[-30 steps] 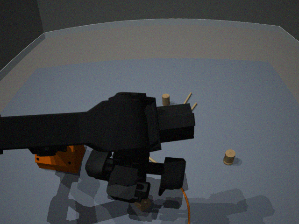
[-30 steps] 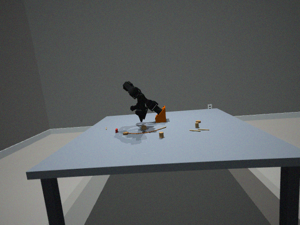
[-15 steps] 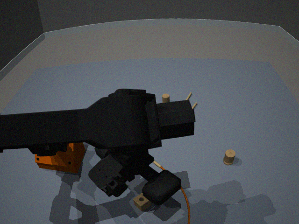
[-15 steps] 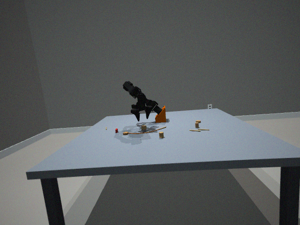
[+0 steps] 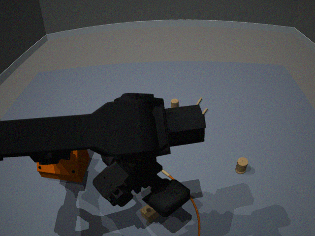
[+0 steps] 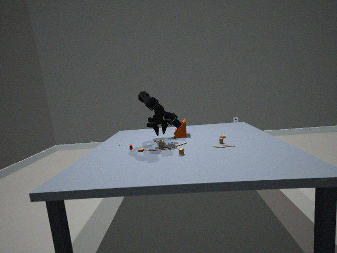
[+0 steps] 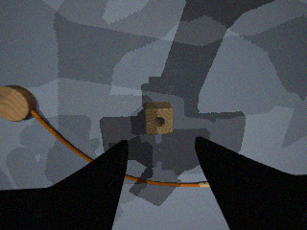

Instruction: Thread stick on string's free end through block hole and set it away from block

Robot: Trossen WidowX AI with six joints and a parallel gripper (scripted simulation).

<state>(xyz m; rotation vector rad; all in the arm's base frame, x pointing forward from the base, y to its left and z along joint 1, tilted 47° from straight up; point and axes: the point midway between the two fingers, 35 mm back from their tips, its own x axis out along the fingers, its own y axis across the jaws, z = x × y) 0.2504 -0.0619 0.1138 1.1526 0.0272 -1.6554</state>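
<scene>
Now: the wooden block 6 cm below my gripper tip. Also, from my gripper tip: thin wooden stick 14 cm to the left, 7 cm below, 1 cm ahead; round wooden button 12 cm to the right, 11 cm ahead, 7 cm below; red piece 21 cm to the right, 6 cm below, 4 cm ahead.
</scene>
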